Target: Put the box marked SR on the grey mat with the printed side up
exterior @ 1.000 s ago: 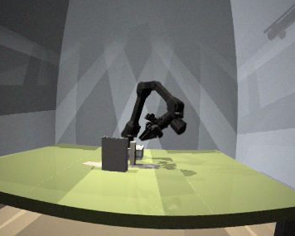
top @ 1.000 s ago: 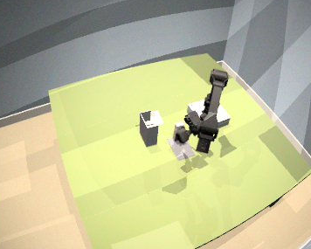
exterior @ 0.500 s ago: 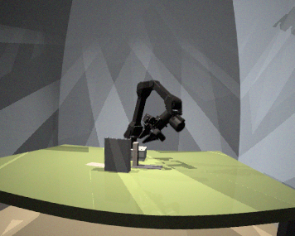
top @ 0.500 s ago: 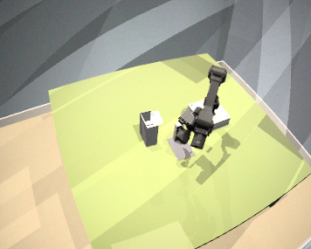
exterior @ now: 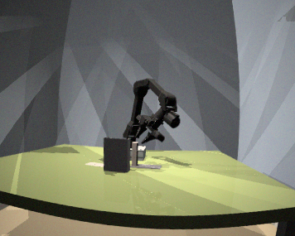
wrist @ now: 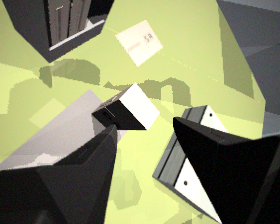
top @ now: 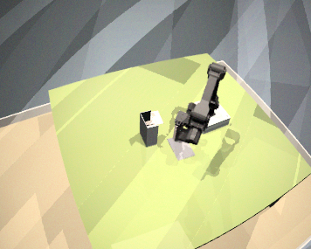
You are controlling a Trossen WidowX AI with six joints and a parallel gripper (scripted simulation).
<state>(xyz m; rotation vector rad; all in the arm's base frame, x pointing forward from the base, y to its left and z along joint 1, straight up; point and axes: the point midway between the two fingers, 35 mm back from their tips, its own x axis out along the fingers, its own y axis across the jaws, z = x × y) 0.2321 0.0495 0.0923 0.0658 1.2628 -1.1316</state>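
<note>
Now: the grey mat 20 mm ahead of my gripper tip, 40 mm to the left of it and 130 mm below it. The rest, counted from my gripper tip: white card: 20 mm ahead, 210 mm to the right, 130 mm below.
</note>
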